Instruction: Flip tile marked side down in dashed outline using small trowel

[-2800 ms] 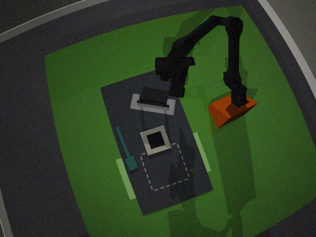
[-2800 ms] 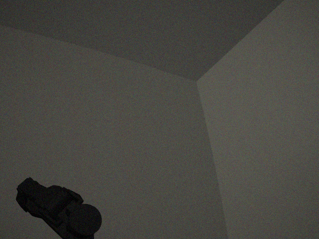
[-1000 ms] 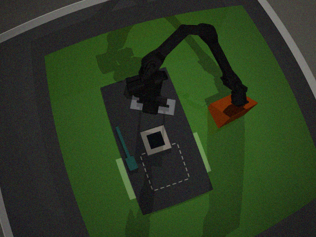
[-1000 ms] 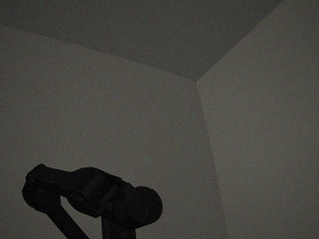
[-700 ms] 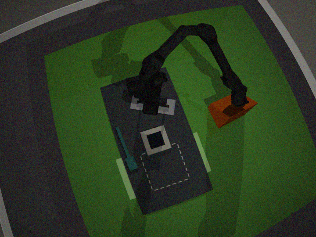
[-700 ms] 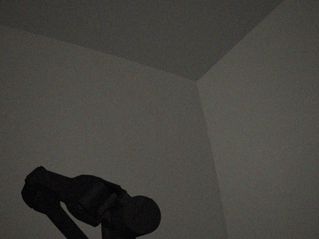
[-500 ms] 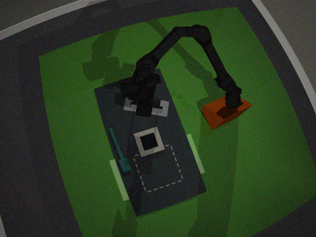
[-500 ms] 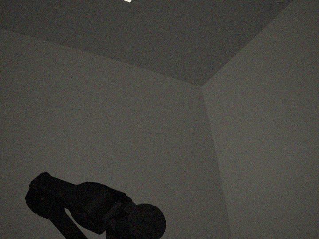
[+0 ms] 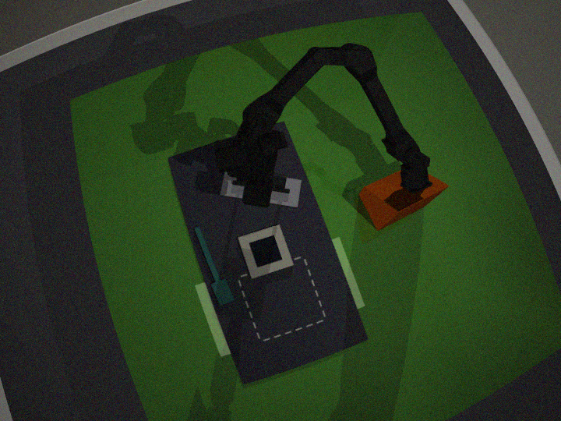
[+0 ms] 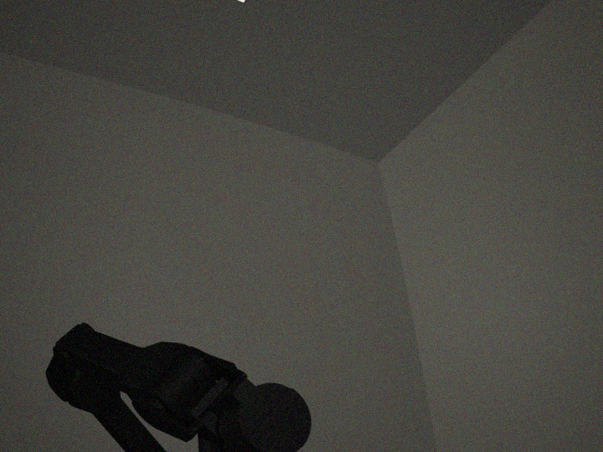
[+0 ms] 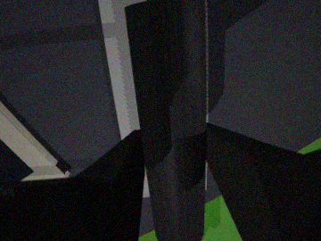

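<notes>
Now: the tile 6 cm ahead of my gripper tip, 16 cm to the left of it and 6 cm below it. Also, from my gripper tip: teal trowel 20 cm ahead, 16 cm to the left, 6 cm below.
</notes>
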